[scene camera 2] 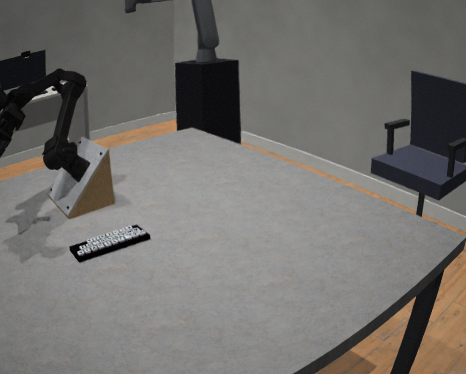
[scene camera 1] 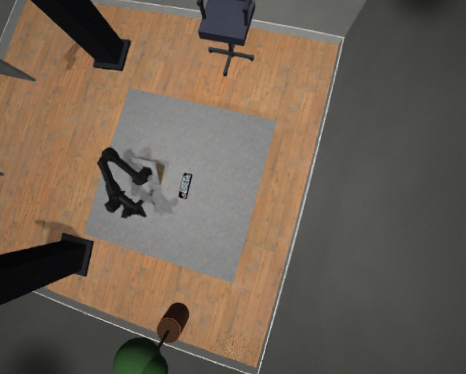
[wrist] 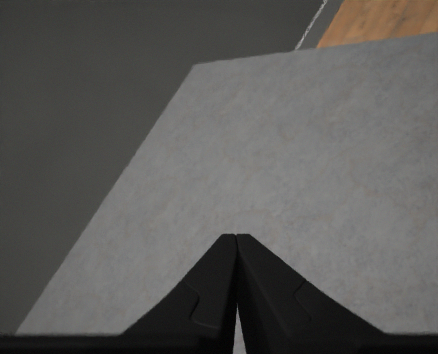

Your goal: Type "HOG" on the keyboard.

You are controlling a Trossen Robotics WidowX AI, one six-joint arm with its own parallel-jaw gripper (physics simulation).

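Pixels of known places: gripper, fingertip midpoint: (scene camera 1: 145,216) (wrist: 235,247); arm's base, link origin: (scene camera 2: 80,170) (scene camera 1: 147,170).
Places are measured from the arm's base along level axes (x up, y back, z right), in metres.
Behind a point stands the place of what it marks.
A small black keyboard (scene camera 1: 185,186) @(y -0.287, x -0.086, z 0.061 m) (scene camera 2: 110,243) @(y -0.307, x -0.080, z 0.062 m) with white keys lies flat on the grey table (scene camera 1: 215,240) @(y -0.606, x -0.097, z 0.424 m) (scene camera 2: 280,280) @(y -0.633, x -0.097, z -0.135 m) (wrist: 300,150) @(y -0.376, x -0.097, z 0.492 m). The letters on its keys are too small to read. My gripper (scene camera 1: 144,215) @(y -0.152, x 0.148, z 0.309 m) (wrist: 235,247) @(y -0.152, x 0.148, z 0.309 m) is shut, with its fingertips together and nothing between them. It hangs above the table, to the left of and below the keyboard in scene camera 1, apart from it. In scene camera 2 the arm runs out of view at the left edge, and the fingertips do not show clearly. The keyboard does not show in the wrist view.
The arm's base is fixed to a wedge-shaped mount (scene camera 1: 160,173) @(y -0.077, x -0.055, z 0.000 m) (scene camera 2: 95,190) @(y -0.077, x -0.041, z -0.011 m), which stands on the table beside the keyboard. An office chair (scene camera 1: 226,22) (scene camera 2: 420,162) stands beyond the table. A black pedestal (scene camera 2: 207,100) carries another grey arm (scene camera 2: 205,25). A brown plant pot (scene camera 1: 173,321) stands on the floor.
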